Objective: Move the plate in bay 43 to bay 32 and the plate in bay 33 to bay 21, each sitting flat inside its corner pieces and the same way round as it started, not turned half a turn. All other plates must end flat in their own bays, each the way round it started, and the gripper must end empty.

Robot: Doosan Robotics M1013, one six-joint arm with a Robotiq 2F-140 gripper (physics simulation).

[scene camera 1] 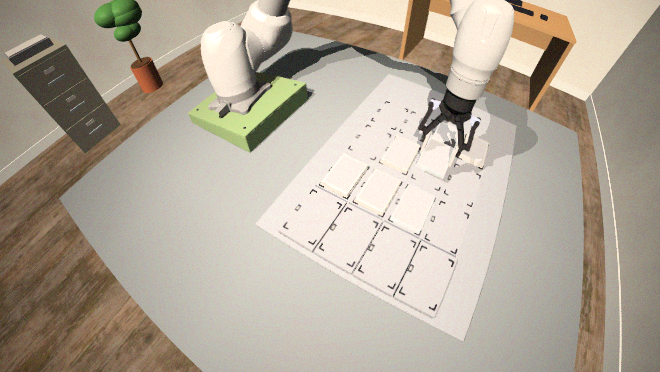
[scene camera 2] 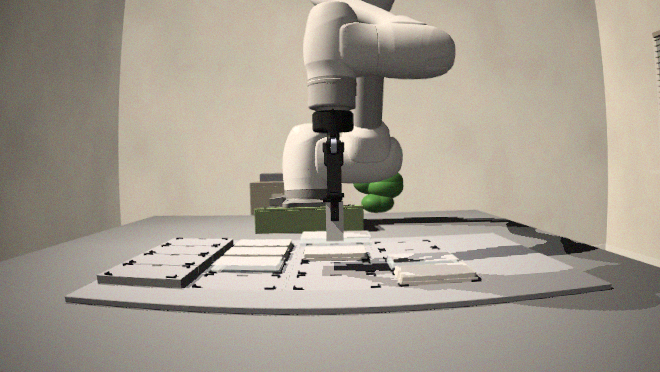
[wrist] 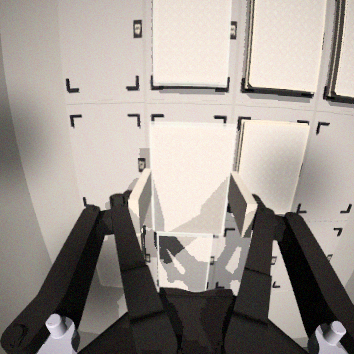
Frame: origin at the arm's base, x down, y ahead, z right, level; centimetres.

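Seen in the pictures: gripper, fingertip midpoint: (scene camera 1: 436, 156) (scene camera 2: 334, 237) (wrist: 189, 182); arm's base, link origin: (scene camera 1: 240, 97) (scene camera 2: 308, 206).
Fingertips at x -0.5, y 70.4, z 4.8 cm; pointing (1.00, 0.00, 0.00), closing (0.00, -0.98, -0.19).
Pixels of each thing's top centre, then the offset from my fingertips to it. "*": a spot on its surface instead.
- white plate, top centre: (wrist: 189, 185) (scene camera 2: 335, 234) (scene camera 1: 437, 155) dy +0.0, dx -0.5, dz -0.1 cm
- Bay 43, surface spot: (scene camera 1: 392, 261) * dy -4.4, dx +4.3, dz +33.2 cm
- Bay 21, surface spot: (scene camera 1: 369, 142) * dy -21.0, dx +5.8, dz -3.5 cm
- bay 13, surface spot: (wrist: 184, 275) * dy +3.4, dx +4.3, dz -18.4 cm
- bay 14, surface spot: (scene camera 2: 435, 273) (scene camera 1: 482, 153) * dy +16.6, dx +4.3, dz -13.0 cm
My gripper (scene camera 1: 442, 145) (scene camera 2: 335, 220) (wrist: 189, 182) is shut on a white plate (scene camera 1: 435, 166) (scene camera 2: 357, 237) (wrist: 192, 142), gripped by its two long sides. The plate looks flat and hangs raised above bay 23. Corner marks of that bay show past its edge in the wrist view. Bay 43 (scene camera 1: 392, 261), on the raised row, has no plate. Bay 33 holds a plate (scene camera 1: 412, 208) (scene camera 2: 247, 263) (wrist: 192, 40). Bay 32 holds a plate (scene camera 1: 378, 193) (wrist: 287, 45). Bay 21 (scene camera 1: 369, 142) has no plate. The small bay labels are hard to read.
Bay 31 holds a plate (scene camera 1: 345, 175). Bay 22 holds a plate (scene camera 1: 400, 152) (scene camera 2: 335, 252) (wrist: 275, 165), beside the held one. In row 1, plates stand in bay 13 (wrist: 184, 275) and in bay 14 (scene camera 1: 477, 151) (scene camera 2: 435, 273). The arm's green base block (scene camera 1: 220, 122) stands left of the mat.
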